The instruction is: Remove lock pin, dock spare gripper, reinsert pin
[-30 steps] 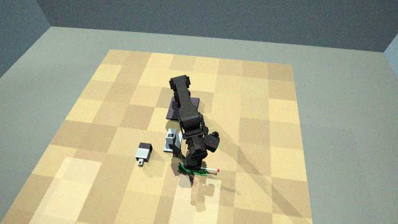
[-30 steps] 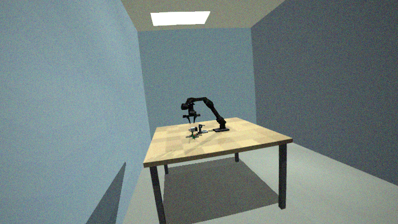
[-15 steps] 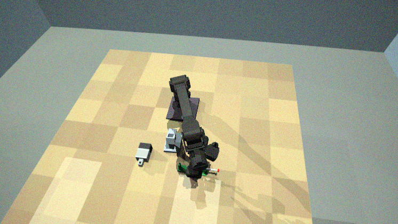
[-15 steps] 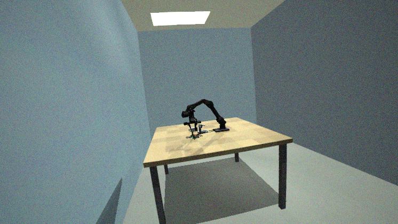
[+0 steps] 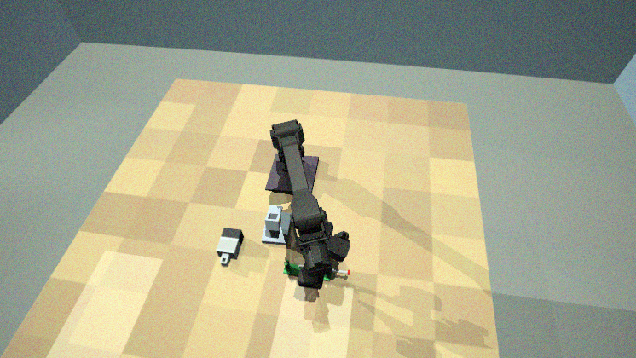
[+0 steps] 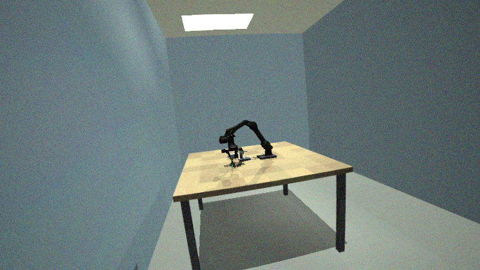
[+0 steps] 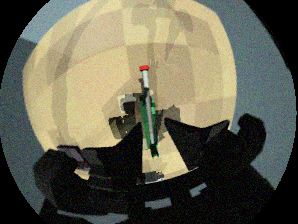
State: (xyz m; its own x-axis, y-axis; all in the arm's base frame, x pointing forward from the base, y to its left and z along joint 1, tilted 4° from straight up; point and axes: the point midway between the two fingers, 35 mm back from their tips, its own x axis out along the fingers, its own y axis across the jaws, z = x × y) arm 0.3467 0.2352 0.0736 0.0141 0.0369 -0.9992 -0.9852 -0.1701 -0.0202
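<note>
The green holder is 40 mm to the right of my gripper tip, 30 mm below it and 10 mm ahead of it. Also, from my gripper tip: grey mount: 180 mm to the right, 90 mm behind, 10 mm below; then spare gripper: 290 mm to the right, 40 mm below, 20 mm ahead.
</note>
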